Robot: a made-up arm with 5 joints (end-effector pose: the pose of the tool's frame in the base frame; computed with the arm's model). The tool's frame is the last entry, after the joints.
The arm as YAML. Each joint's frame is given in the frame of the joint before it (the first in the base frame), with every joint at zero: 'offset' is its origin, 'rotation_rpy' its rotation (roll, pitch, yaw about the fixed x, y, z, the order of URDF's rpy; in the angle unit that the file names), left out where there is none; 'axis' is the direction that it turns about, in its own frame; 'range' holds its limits. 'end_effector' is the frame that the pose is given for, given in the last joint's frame.
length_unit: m
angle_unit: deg
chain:
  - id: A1
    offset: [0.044, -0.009, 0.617]
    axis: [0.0, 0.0, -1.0]
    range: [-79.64, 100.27]
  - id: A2
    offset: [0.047, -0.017, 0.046]
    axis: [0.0, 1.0, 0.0]
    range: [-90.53, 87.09]
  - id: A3
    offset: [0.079, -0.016, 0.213]
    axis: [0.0, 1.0, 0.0]
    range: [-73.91, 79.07]
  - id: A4
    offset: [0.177, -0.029, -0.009]
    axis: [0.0, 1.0, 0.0]
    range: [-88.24, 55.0]
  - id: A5
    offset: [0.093, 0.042, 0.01]
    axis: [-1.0, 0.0, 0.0]
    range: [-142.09, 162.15]
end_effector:
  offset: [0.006, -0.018, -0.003]
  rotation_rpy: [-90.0, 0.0, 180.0]
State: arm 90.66 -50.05 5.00 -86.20 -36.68
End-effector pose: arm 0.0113 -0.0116 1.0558 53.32 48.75 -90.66
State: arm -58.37 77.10 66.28 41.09 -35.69
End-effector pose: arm 0.0858 -0.0038 0.5458 54.31 4.47 58.37
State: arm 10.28 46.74 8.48 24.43 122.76
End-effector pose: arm 0.4293 -0.0919 0.5083 32.76 -79.65 169.72
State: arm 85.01 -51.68 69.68 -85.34 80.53
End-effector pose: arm 0.0275 -0.1183 0.8957 -9.47 67.34 94.99
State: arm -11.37 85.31 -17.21 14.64 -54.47
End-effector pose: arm 0.3726 0.0285 0.3351 -144.47 -82.74 -168.63
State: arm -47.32 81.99 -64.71 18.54 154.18
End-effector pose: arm 0.4054 0.3754 0.5120 64.18 -35.82 -132.68
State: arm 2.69 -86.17 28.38 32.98 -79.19
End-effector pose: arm 0.0780 -0.0311 0.9351 -169.19 24.81 177.31
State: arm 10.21 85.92 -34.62 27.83 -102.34
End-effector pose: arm 0.4162 -0.0895 0.3571 167.66 -79.13 169.79
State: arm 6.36 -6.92 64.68 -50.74 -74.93
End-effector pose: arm 0.3237 -0.0621 0.7093 -164.93 -7.02 173.64
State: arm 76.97 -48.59 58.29 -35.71 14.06
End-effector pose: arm 0.0511 -0.2090 0.8782 -75.94 26.01 103.03
